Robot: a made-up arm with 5 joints.
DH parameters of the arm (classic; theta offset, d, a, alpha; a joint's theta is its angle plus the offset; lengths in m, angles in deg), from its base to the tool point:
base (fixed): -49.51 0 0.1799 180
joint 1: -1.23 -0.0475 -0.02 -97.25
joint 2: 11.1 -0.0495 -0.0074 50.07
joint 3: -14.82 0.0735 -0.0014 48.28
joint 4: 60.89 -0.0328 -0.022 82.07
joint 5: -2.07 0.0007 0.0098 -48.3
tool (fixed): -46 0.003 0 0
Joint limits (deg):
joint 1: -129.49..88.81
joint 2: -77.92..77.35
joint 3: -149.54..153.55
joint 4: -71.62..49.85
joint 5: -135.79..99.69
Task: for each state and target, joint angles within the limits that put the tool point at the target. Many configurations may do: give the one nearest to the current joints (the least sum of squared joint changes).
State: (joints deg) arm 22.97 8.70 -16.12 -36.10 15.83
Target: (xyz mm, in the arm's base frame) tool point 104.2 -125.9 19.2
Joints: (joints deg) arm 6.40 21.47 -13.53 -47.80 24.40
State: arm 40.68 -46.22 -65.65 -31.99 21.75
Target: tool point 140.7 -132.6 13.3
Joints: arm 88.81 -28.19 -81.31 -7.24 -4.24
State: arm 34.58 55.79 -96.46 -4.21 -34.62
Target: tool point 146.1 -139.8 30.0
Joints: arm 21.87 38.10 -104.84 3.45 -35.21
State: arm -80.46 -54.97 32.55 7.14 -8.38
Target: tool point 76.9 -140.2 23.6
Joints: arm -65.31 -22.41 31.95 11.39 4.07
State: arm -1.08 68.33 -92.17 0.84 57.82
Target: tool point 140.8 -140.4 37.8
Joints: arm 14.96 67.52 -101.25 19.31 48.71
